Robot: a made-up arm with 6 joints.
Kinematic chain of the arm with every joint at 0, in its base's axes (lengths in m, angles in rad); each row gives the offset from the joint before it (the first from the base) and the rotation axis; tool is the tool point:
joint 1: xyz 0 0 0.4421 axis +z
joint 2: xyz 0.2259 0 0 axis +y
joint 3: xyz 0 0 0.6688 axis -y
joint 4: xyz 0 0 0.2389 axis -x
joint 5: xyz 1.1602 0 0 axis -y
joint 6: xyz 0.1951 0 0 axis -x
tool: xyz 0 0 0
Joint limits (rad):
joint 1: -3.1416..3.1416
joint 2: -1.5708..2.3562
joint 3: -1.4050..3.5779
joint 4: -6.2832..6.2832
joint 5: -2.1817..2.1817
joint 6: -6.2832..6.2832
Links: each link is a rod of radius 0.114 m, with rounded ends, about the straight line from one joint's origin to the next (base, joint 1, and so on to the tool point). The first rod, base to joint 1, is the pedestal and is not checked.
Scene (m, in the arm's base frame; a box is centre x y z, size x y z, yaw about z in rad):
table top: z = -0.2
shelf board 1: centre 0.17 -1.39 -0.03 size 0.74 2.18 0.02 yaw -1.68
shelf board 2: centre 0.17 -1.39 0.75 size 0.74 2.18 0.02 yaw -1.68
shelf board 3: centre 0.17 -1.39 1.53 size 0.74 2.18 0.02 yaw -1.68
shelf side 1: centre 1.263 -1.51 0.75 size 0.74 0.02 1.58 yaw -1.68
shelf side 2: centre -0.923 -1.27 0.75 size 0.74 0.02 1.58 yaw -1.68
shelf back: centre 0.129 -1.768 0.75 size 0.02 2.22 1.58 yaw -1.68
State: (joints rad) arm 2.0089 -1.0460 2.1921 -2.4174 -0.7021 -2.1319
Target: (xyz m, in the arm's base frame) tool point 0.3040 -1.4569 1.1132
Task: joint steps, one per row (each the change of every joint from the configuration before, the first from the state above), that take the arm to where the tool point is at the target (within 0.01 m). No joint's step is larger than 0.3 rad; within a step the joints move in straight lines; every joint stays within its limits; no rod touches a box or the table.
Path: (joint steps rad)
1: 0.0929 0.1792 0.2360 -0.0205 -0.1006 0.0000
2: 0.0928 0.1793 0.2360 -0.0206 -0.1005 0.0000
3: 0.0929 0.1792 0.2360 -0.0205 -0.1006 0.0000
4: 0.0929 0.1792 0.2360 -0.0205 -0.1005 0.0000
5: -0.0519 0.2409 0.0141 -0.0037 -0.0777 0.0000
6: -0.0519 0.2409 0.0141 -0.0037 -0.0777 0.0000
7: -0.0519 0.2408 0.0141 -0.0037 -0.0776 0.0000
8: -0.0959 -0.2479 -0.2453 0.0300 0.1330 0.0000
9: -0.0959 -0.2479 -0.2454 0.0301 0.1331 0.0000
10: -0.0959 -0.2479 -0.2453 0.0300 0.1330 0.0000
11: -0.0959 -0.2479 -0.2454 0.0301 0.1331 0.0000

